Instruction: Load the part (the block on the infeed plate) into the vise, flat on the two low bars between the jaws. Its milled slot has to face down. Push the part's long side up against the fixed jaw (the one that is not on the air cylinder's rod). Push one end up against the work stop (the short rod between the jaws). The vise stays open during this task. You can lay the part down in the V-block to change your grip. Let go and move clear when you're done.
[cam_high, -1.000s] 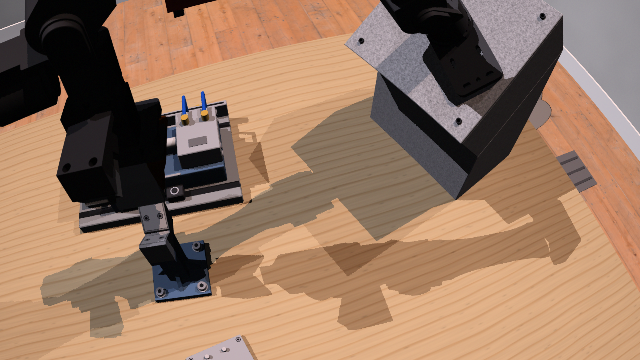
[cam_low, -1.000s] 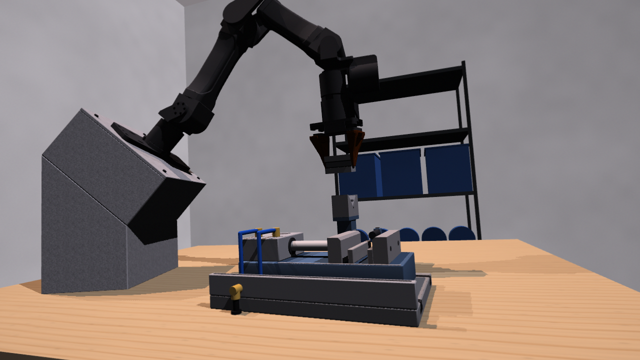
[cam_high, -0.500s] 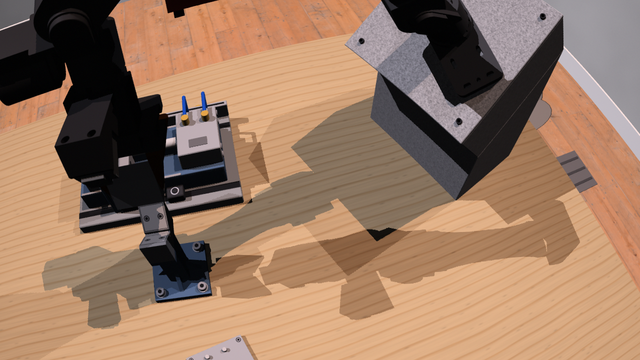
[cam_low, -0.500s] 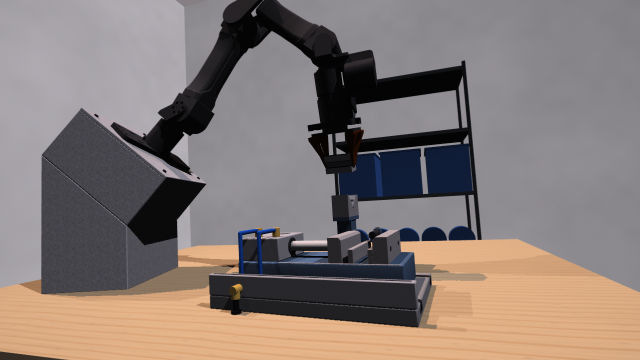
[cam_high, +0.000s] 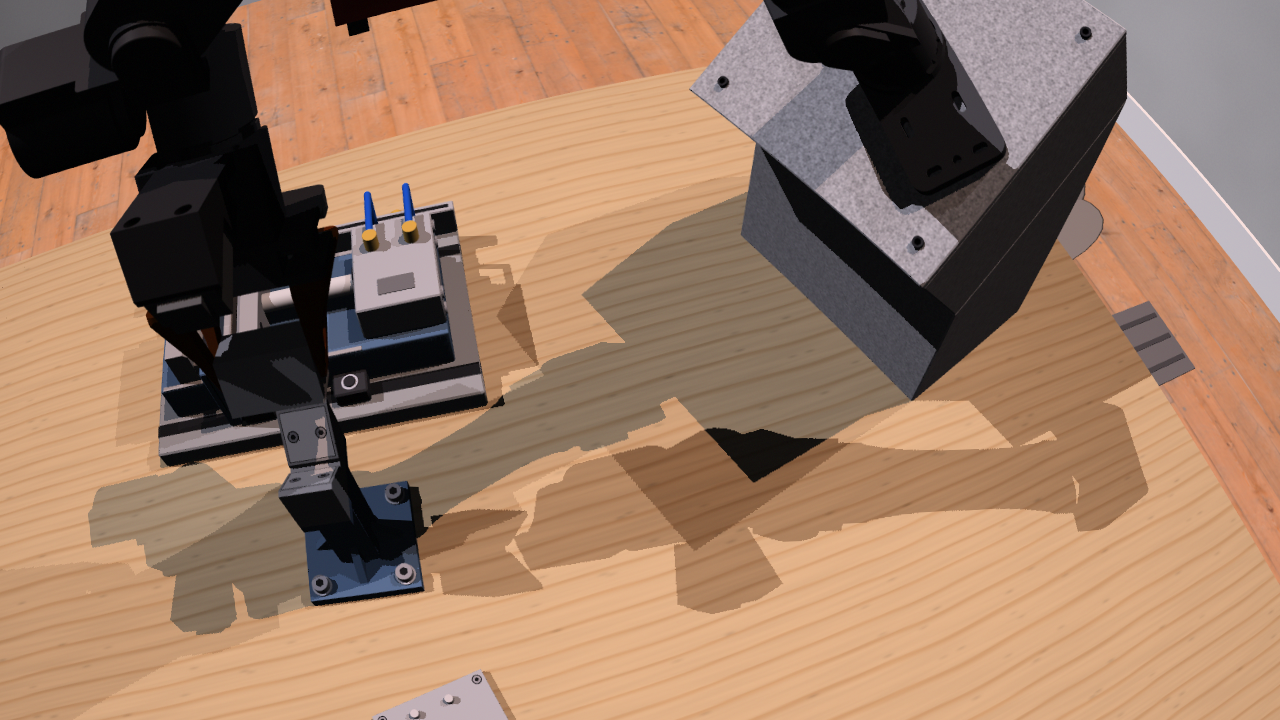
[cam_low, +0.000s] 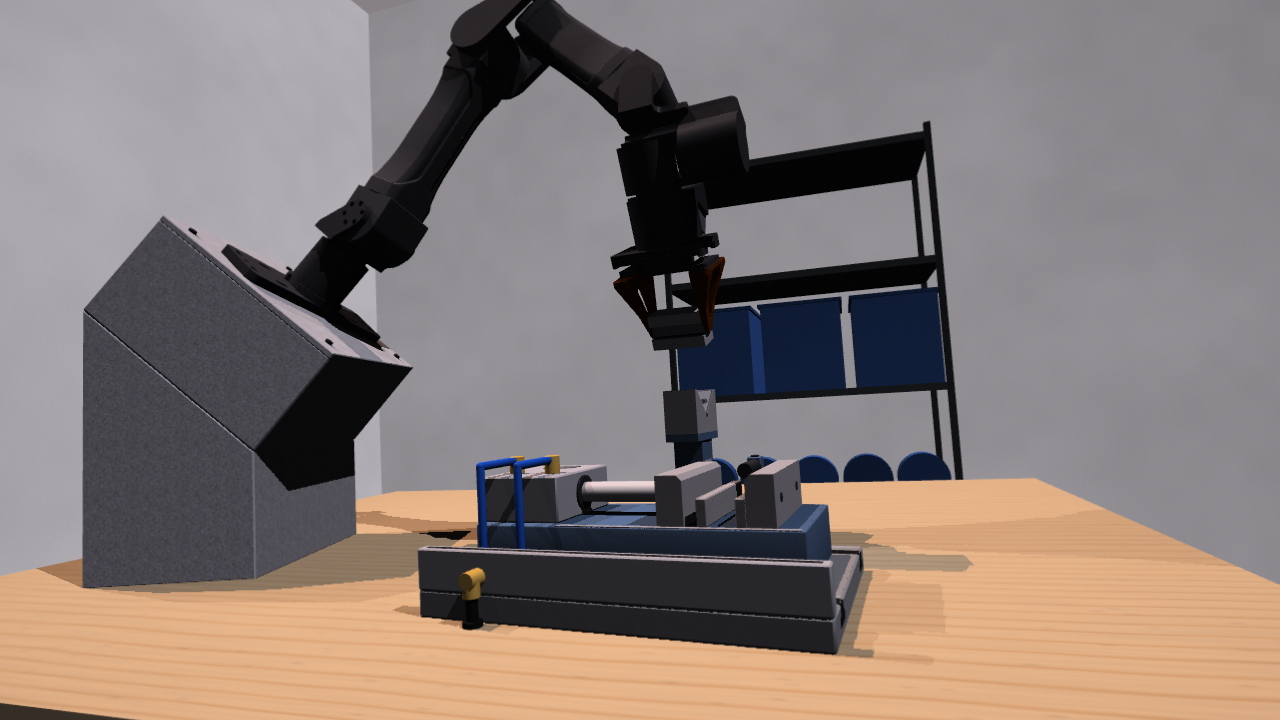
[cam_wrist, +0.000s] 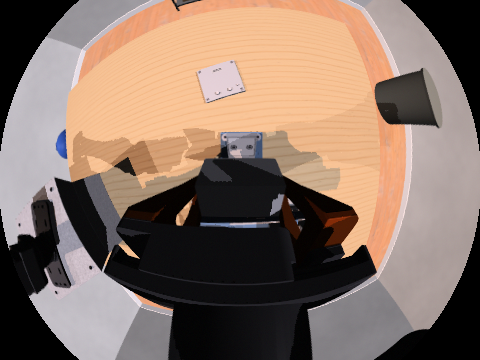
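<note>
Now: the grey part 10 mm to the right of my hand. The rest, counted from my hand: moving jaw (90 mm ahead, 170 mm to the right, 150 mm below); cylinder rod (30 mm ahead, 180 mm to the right, 150 mm below); work stop rod (120 mm ahead, 120 mm to the right, 140 mm below).
</note>
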